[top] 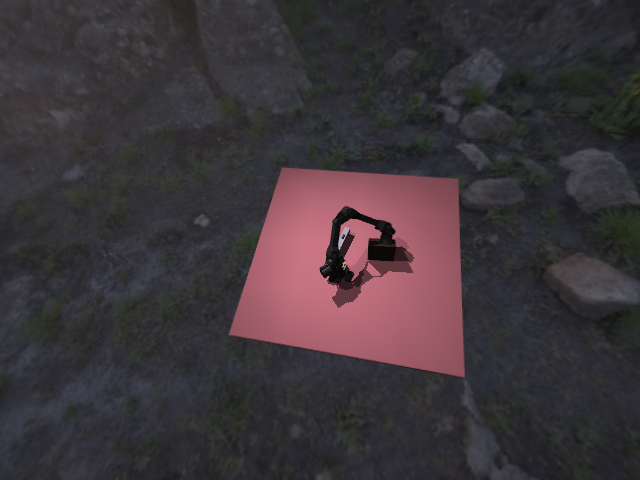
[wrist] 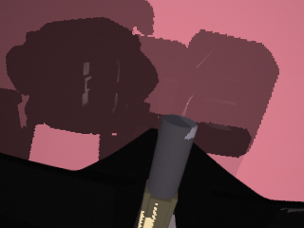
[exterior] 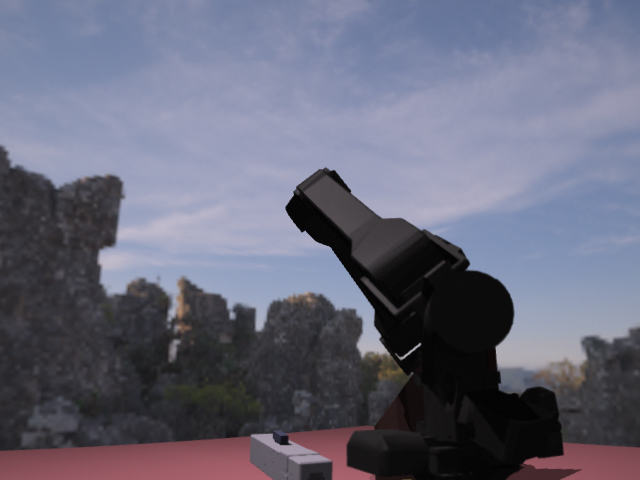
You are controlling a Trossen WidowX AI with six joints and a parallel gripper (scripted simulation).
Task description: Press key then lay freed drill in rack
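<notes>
My gripper tip is 1 cm past the drill, 4 cm to the left of it and 3 cm below it. Also, from my gripper tip: small dark key: 2 cm ahead, 26 cm to the right, 4 cm above; grey block: 2 cm ahead, 23 cm to the right, 4 cm above; dark rack: 1 cm behind, 5 cm to the right, 1 cm above.
</notes>
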